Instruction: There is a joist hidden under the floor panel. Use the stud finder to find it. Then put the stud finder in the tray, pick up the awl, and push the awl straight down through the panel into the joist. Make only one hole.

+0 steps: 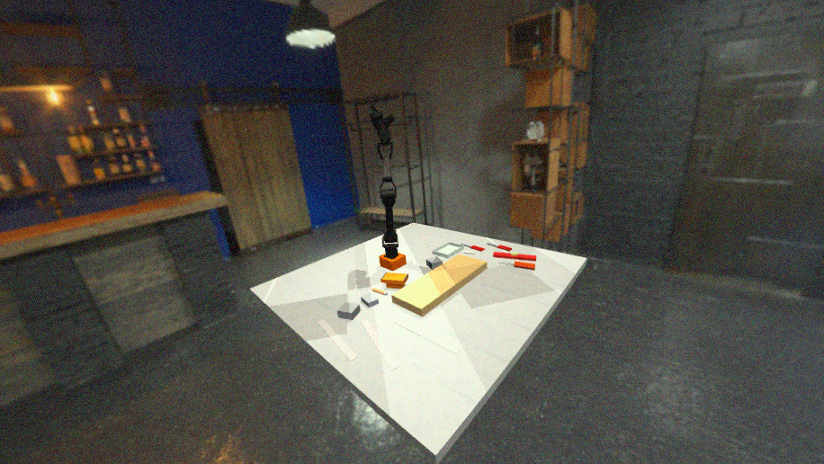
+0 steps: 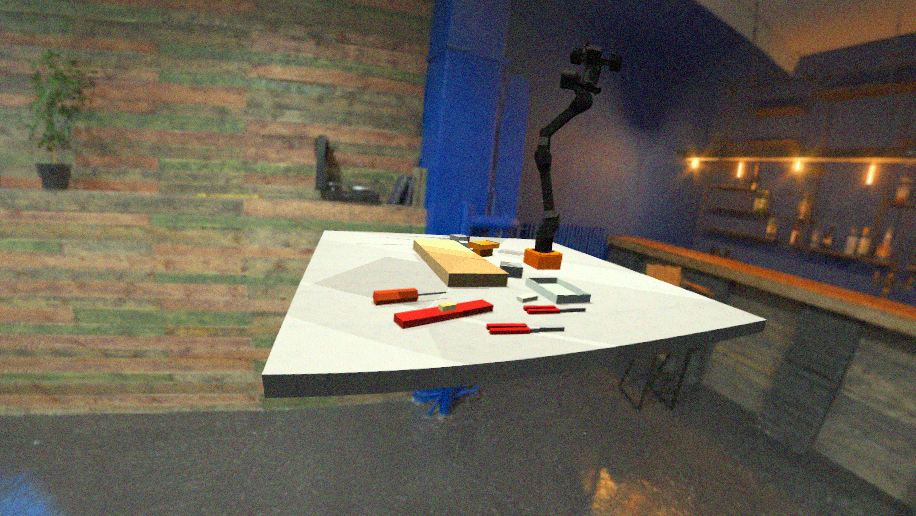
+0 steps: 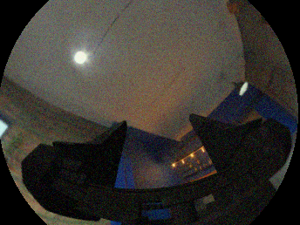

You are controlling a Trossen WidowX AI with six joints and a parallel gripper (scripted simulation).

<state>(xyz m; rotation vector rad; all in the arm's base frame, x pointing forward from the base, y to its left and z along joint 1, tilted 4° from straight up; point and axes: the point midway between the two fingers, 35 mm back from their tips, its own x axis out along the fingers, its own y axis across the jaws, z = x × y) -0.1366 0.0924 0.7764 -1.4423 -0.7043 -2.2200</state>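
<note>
Now: gripper tip 260 mm short of the orange stud finder, 280 mm to the left of it and 860 mm above it. From my gripper tip the other things lie so: grey tray 300 mm ahead, 200 mm to the left, 860 mm below; then awl 230 mm ahead, 360 mm to the right, 870 mm below; then red level 690 mm ahead, 250 mm to the left, 860 mm below.
</note>
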